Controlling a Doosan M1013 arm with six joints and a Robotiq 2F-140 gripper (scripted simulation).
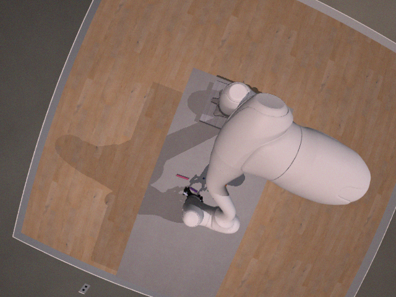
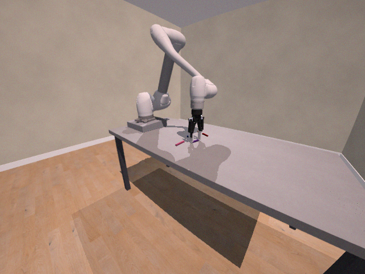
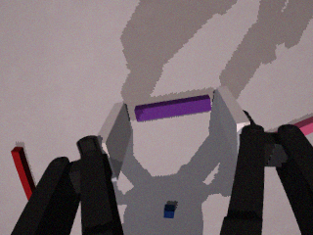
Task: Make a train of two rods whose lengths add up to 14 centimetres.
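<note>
My hand is 3 cm above the purple rod. Also, from my hand: pink rod: 10 cm to the right, 7 cm behind, 3 cm below; then green rod: 14 cm to the left, 4 cm behind, 3 cm below; then small blue rod: 10 cm behind, 5 cm to the left, 3 cm below.
</note>
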